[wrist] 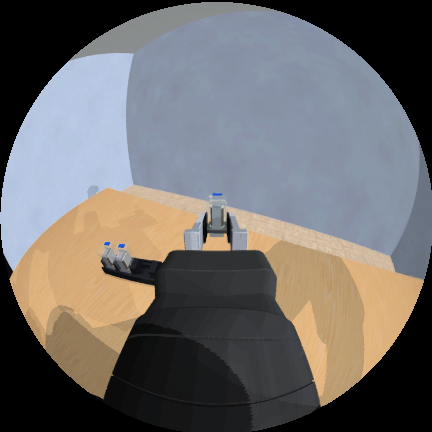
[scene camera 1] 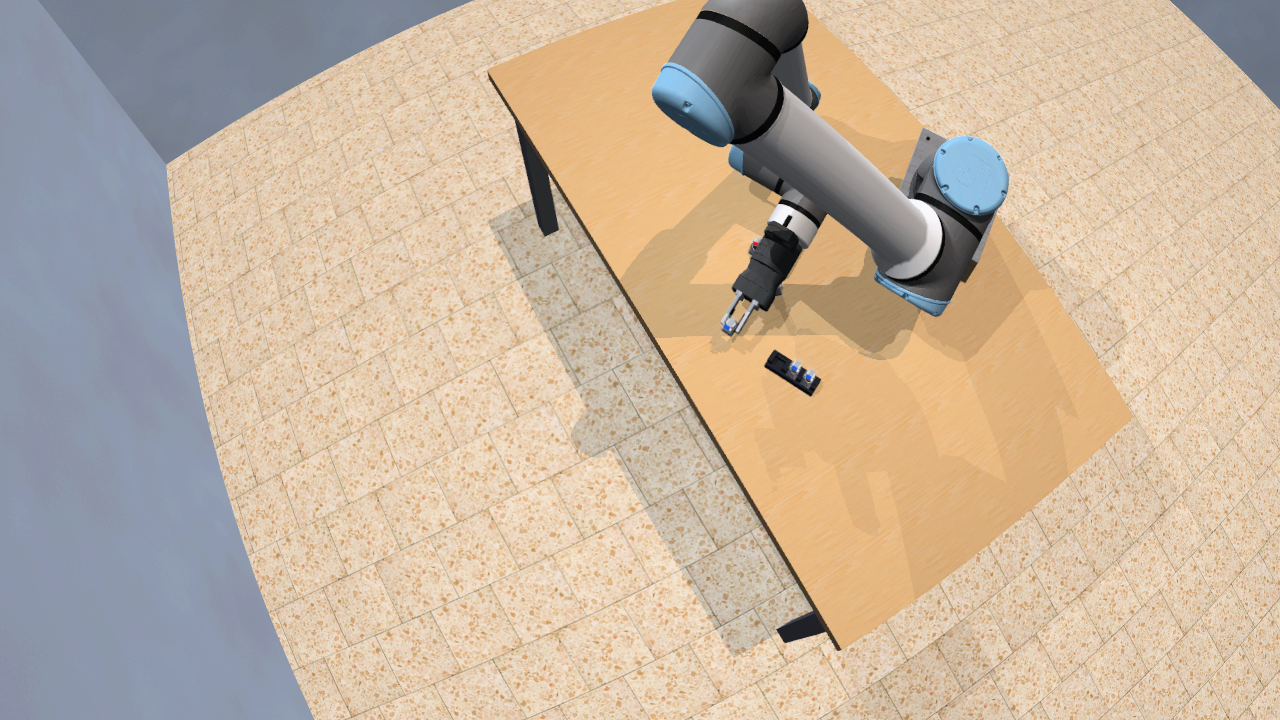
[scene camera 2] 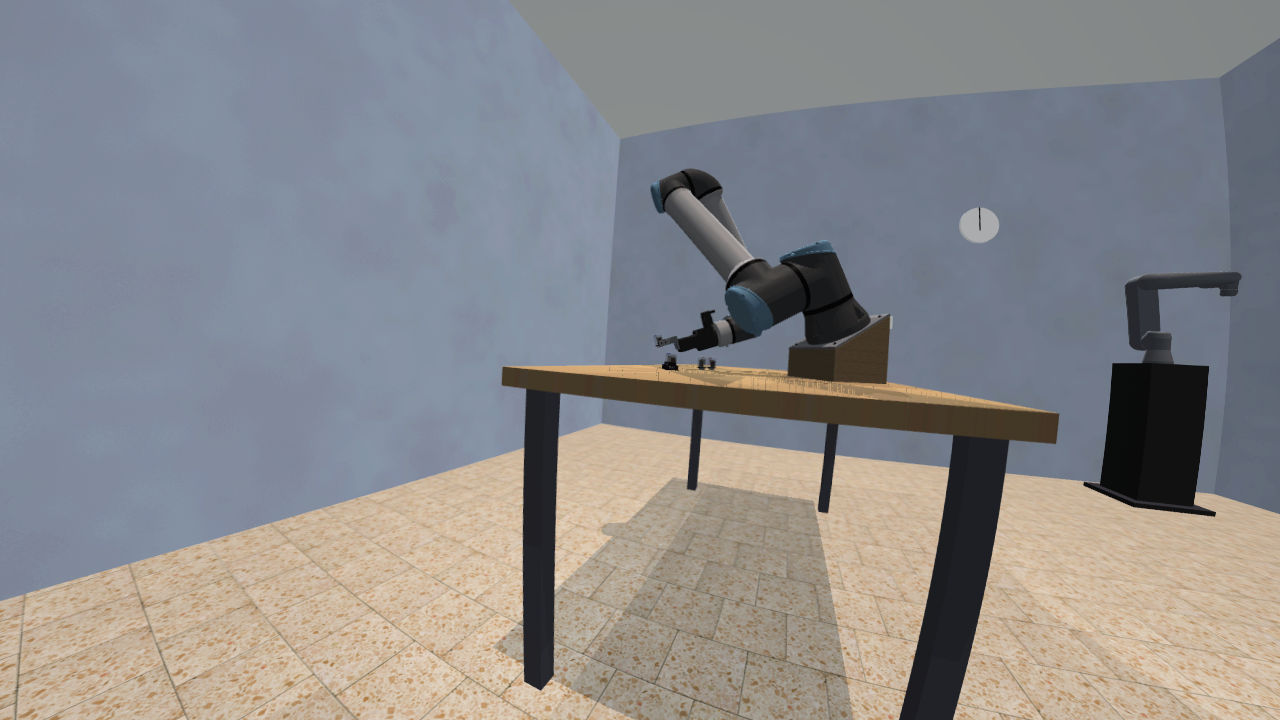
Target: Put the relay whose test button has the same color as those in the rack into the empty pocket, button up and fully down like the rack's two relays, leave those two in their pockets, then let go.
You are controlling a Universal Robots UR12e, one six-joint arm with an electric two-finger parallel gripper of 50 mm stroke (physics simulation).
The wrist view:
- gripper: 216, 221
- blue-button relay: 216, 203
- black rack: 142, 270
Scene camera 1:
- gripper: 729, 328
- black rack: 777, 363
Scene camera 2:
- gripper: 658, 343
